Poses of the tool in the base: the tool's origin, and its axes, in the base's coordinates. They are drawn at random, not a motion.
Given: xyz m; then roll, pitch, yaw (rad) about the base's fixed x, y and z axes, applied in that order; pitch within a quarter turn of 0, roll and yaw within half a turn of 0.
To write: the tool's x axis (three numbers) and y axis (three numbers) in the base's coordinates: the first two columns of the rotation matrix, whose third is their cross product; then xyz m. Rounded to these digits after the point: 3 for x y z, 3 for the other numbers.
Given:
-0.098 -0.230 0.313 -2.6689 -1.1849 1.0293
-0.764 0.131 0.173 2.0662 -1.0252 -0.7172
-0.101 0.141 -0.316 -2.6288 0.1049 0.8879
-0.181 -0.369 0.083 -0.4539 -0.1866 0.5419
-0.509 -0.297 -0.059 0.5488 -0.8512 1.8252
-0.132 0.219 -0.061 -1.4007 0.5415 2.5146
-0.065 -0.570 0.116 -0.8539 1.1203 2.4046
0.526 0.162 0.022 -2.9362 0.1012 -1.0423
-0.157 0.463 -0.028 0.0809 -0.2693 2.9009
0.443 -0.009 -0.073 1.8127 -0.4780 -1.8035
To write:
0.194 0.323 0.926 0.980 -0.097 -0.171 -0.098 -0.230 0.313
0.391 -0.341 0.855 -0.879 0.136 0.457 -0.764 0.131 0.173
0.628 0.771 -0.105 0.644 -0.590 -0.488 -0.101 0.141 -0.316
0.842 0.507 0.186 -0.394 0.812 -0.431 -0.181 -0.369 0.083
-0.166 0.638 0.752 -0.727 -0.594 0.344 -0.509 -0.297 -0.059
-0.694 0.503 -0.515 0.312 -0.435 -0.845 -0.132 0.219 -0.061
-0.322 0.293 -0.900 0.061 -0.943 -0.328 -0.065 -0.570 0.116
0.502 -0.859 -0.101 -0.856 -0.476 -0.203 0.526 0.162 0.022
-0.936 0.230 0.266 -0.217 -0.973 0.078 -0.157 0.463 -0.028
-0.205 -0.864 0.460 -0.130 0.490 0.862 0.443 -0.009 -0.073

